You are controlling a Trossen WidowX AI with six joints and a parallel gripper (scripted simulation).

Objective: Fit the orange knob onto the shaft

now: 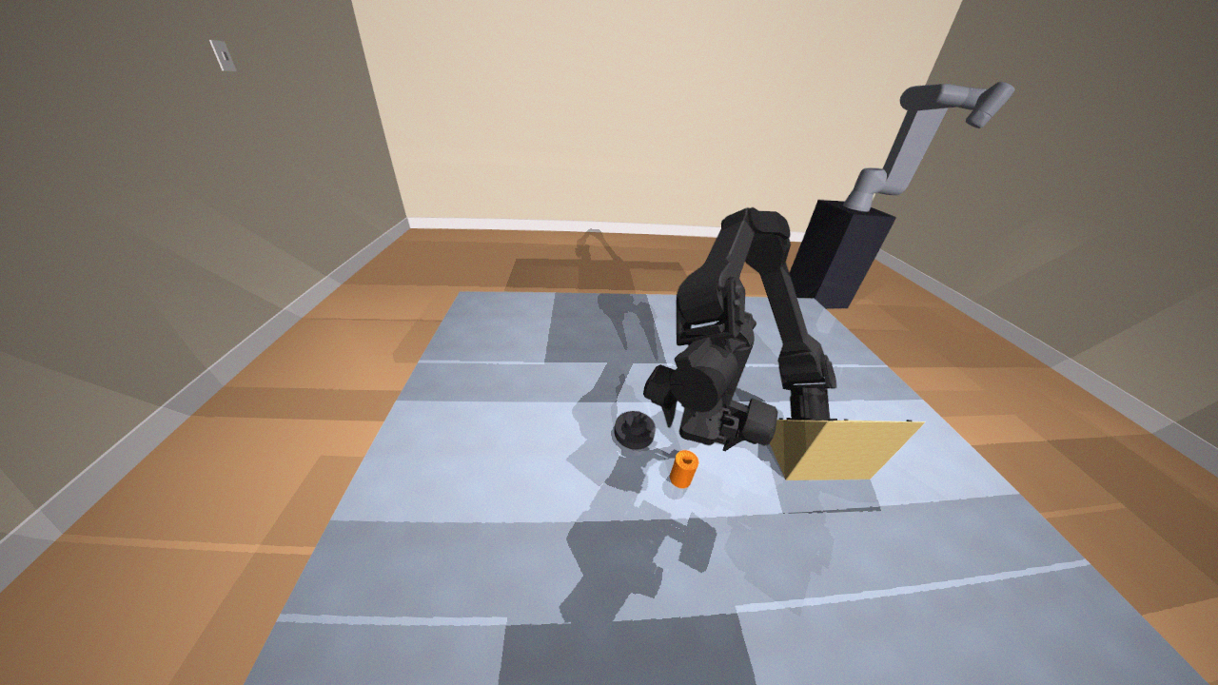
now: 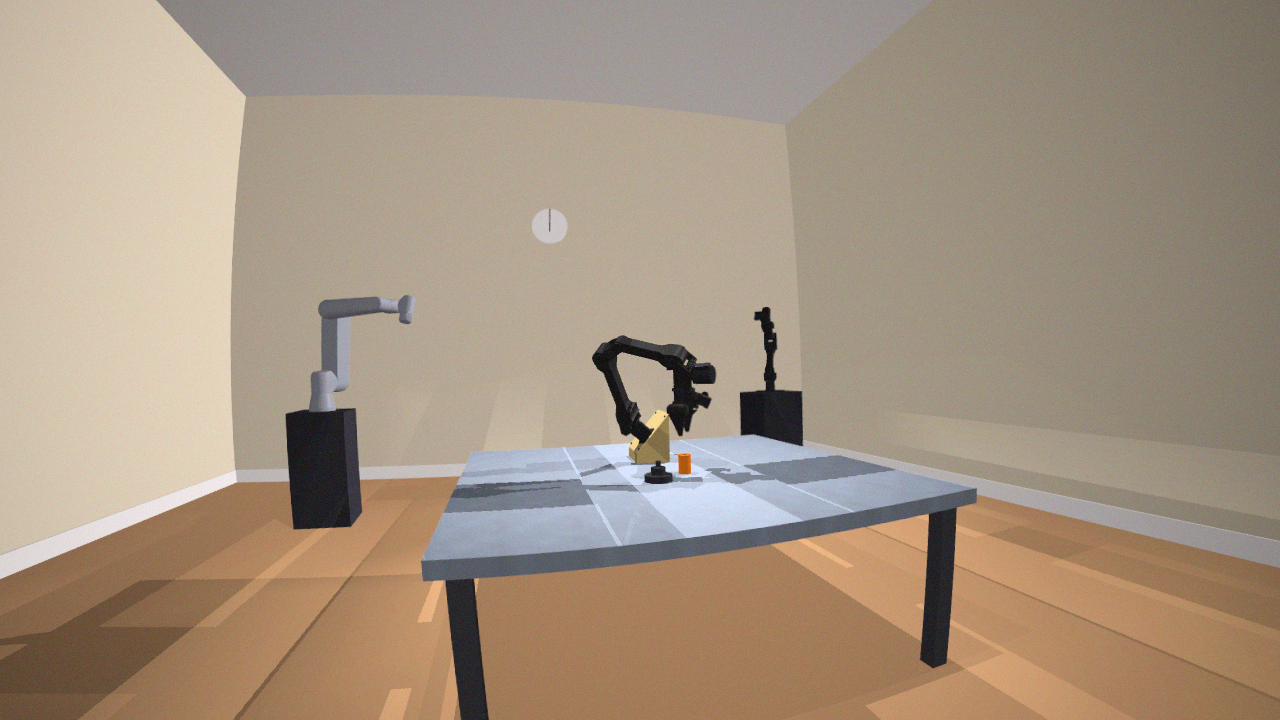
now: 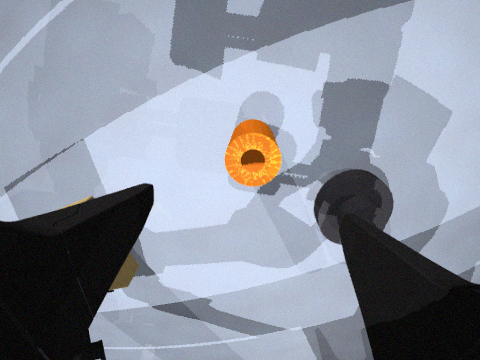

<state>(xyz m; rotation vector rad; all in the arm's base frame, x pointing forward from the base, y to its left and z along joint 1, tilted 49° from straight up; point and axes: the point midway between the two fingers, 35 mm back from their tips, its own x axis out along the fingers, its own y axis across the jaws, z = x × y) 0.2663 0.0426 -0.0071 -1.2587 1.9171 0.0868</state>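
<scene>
My gripper tip is now 9 cm above the orange knob. The rest, counted from my gripper tip: dark round pedestal (6 cm ahead, 11 cm to the right, 9 cm below).
</scene>
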